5 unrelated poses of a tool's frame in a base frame.
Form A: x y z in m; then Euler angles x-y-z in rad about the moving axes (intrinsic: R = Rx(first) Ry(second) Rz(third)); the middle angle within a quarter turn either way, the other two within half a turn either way.
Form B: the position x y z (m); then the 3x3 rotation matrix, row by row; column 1 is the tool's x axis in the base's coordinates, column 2 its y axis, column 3 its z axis. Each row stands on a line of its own. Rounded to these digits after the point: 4 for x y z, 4 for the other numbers.
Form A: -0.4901 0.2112 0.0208 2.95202 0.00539 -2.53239
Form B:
-0.4901 0.2112 0.0208
-0.8201 0.5722 0.0054
0.5611 0.8060 -0.1884
-0.1122 -0.1515 -0.9821

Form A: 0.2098 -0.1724 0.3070 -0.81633 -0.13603 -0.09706
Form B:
0.2098 -0.1724 0.3070
0.9861 0.0960 -0.1356
0.0320 0.6913 0.7219
0.1631 -0.7162 0.6786

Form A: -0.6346 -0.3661 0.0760 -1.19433 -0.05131 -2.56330
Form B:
-0.6346 -0.3661 0.0760
-0.8363 0.5459 -0.0513
-0.2409 -0.2818 0.9287
0.4925 0.7891 0.3672

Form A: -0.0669 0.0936 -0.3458 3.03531 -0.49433 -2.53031
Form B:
-0.0669 0.0936 -0.3458
-0.7209 0.5052 -0.4744
0.6119 0.7854 -0.0934
0.3255 -0.3576 -0.8753

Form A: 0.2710 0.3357 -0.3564 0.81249 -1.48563 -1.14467
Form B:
0.2710 0.3357 -0.3564
0.0352 0.0775 -0.9964
-0.9252 -0.3744 -0.0618
-0.3779 0.9240 0.0585

